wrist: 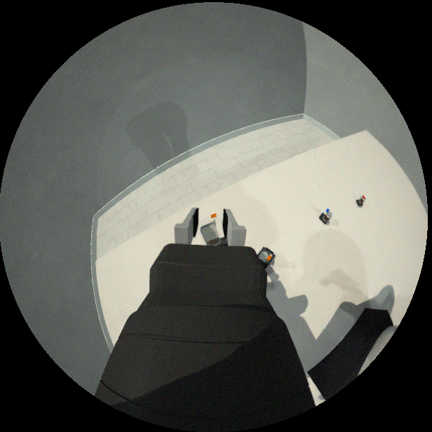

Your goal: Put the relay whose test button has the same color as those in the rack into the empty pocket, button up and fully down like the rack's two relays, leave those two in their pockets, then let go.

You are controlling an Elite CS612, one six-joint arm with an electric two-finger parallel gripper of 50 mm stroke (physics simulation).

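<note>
My gripper (210, 217) is shut on a grey relay (210, 233), which sits between the two black finger pads. Its orange test button (213, 215) shows just beyond the fingertips, and its lower end is partly hidden by the gripper body. The black rack (260, 251) shows in part just right of the gripper body, apart from the held relay. A grey relay with an orange button (269, 258) shows in it. The second rack relay and the empty pocket cannot be made out.
A relay with a blue button (325, 217) is on the pale table (280, 200) to the right. A smaller-looking relay with a red button (360, 201) is farther right. A dark arm part (350, 345) shows at lower right. The table's far edge runs beyond the fingers.
</note>
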